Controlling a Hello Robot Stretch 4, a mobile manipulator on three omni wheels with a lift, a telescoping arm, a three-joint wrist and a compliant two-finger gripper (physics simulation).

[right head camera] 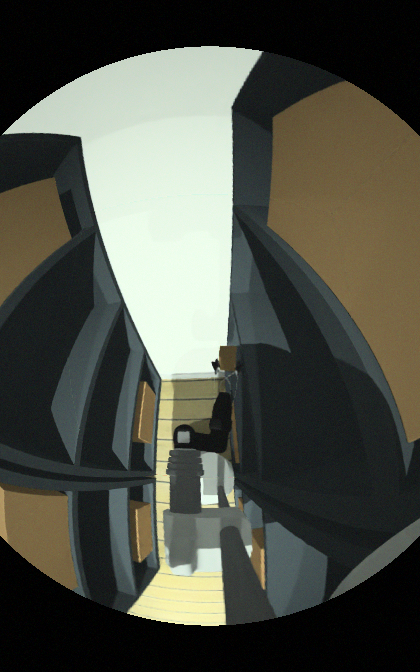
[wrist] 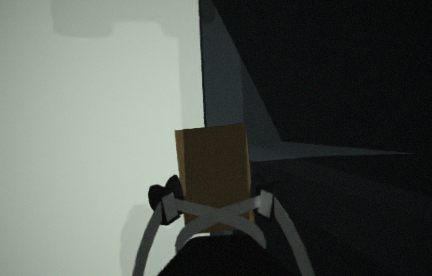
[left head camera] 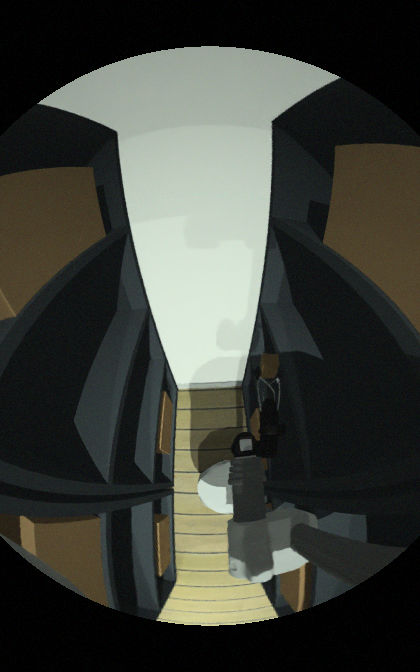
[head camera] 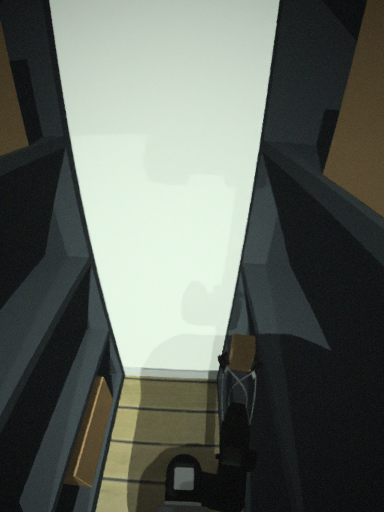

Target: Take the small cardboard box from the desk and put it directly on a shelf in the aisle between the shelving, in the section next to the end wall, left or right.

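Places are measured from the robot's base along level axes (x right, y back, z down), in metres.
Pixels of known places: gripper, fingertip midpoint: (wrist: 216, 190) (head camera: 240, 355).
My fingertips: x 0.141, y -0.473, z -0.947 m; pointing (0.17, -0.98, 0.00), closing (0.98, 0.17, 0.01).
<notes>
For each thing: its top centre in the pictures, then the offset to it from my fingertips. Level surfaces: height alone.
- small cardboard box at its top centre: (wrist: 212, 124) (head camera: 244, 342) dy +0.003, dx -0.002, dz -0.062 m
- long carton at its top centre: (head camera: 61, 416) dy -0.010, dx -0.716, dz +0.629 m
- plank floor at its surface level: dz +0.975 m
The small cardboard box (head camera: 242, 352) (left head camera: 269, 365) (right head camera: 228, 357) (wrist: 216, 172) is held upright at the fingertips of my gripper (head camera: 240, 361) (wrist: 216, 190). The gripper is shut on it, one finger on each side. In the wrist view the box stands in front of the line where the pale end wall (wrist: 100, 110) meets the right-hand shelving (wrist: 224, 75). In the head view the box is at the front edge of the right shelving (head camera: 285, 295), close to the end wall (head camera: 165, 250). I cannot tell whether it touches a shelf.
The left shelving (head camera: 45, 280) (left head camera: 95, 400) runs along the other side of the aisle, with a long carton (head camera: 92, 435) low down. Large cartons (head camera: 357, 130) (left head camera: 45, 225) (right head camera: 340, 200) stand on upper shelves. The plank floor (head camera: 165, 425) lies between the shelving.
</notes>
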